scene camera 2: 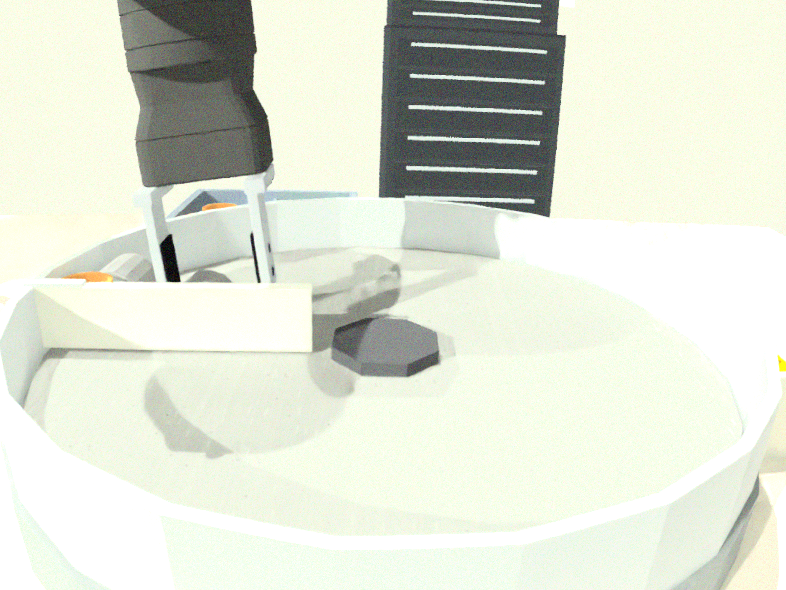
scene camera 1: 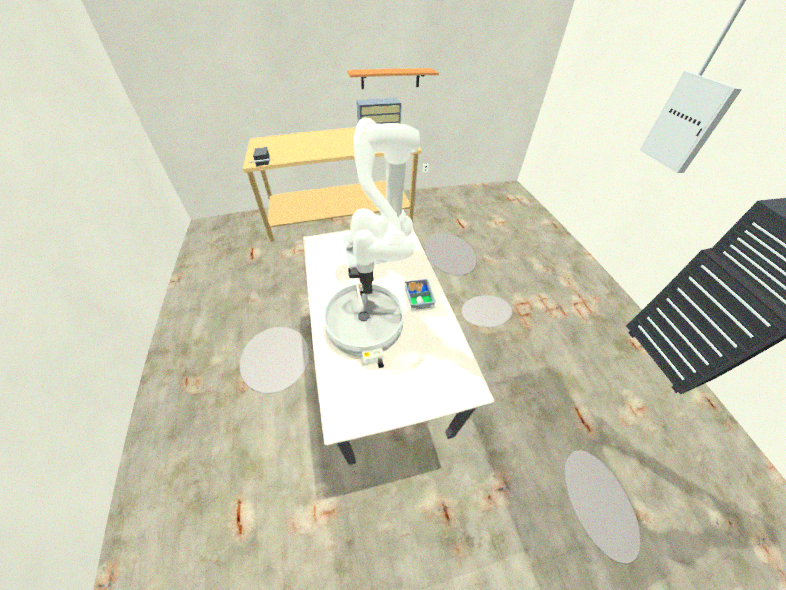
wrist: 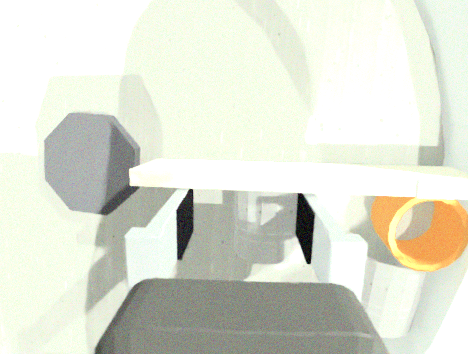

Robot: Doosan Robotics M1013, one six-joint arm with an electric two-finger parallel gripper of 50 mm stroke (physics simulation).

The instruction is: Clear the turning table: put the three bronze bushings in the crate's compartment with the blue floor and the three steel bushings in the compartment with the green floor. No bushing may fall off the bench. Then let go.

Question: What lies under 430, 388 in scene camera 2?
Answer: A turning table.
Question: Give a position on a turning table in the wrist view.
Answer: At 113, 113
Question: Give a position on a crate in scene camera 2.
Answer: At 196, 201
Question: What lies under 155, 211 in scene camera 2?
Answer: The gripper.
